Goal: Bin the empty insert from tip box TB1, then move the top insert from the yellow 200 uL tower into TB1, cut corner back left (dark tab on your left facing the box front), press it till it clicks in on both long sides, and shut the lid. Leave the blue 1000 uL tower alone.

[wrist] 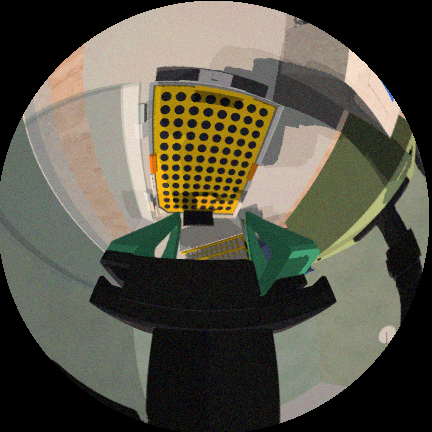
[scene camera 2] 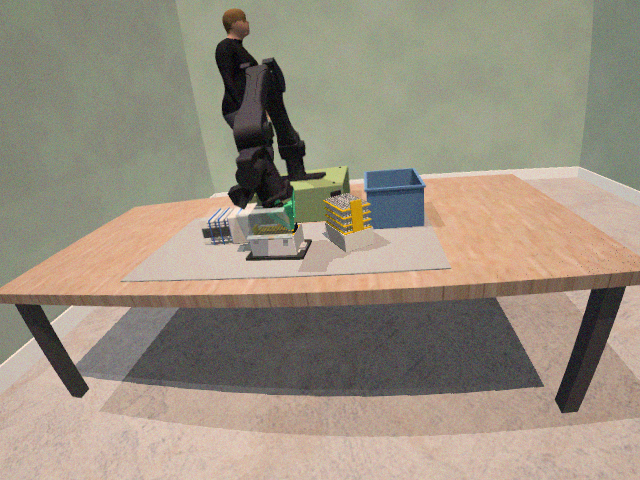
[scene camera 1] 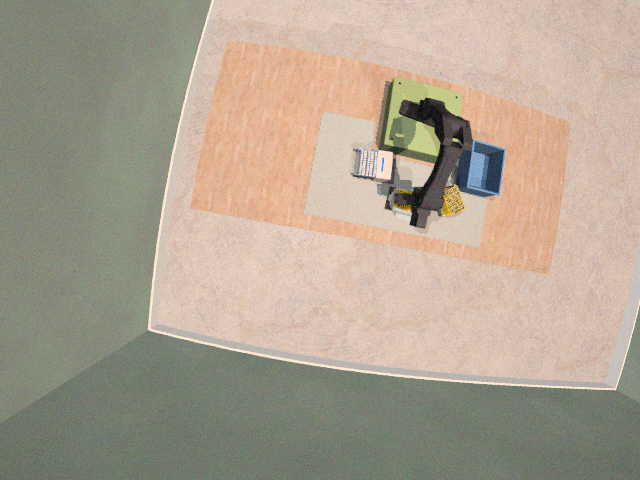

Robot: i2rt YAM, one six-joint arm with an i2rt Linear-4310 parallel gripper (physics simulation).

My gripper (scene camera 2: 292, 223) is open and holds nothing. Also in view: a yellow insert (wrist: 206, 139). Further things: a clear lid (wrist: 81, 183) and a blue bin (scene camera 2: 396, 197).
My gripper is seen too in the wrist view (wrist: 212, 216).
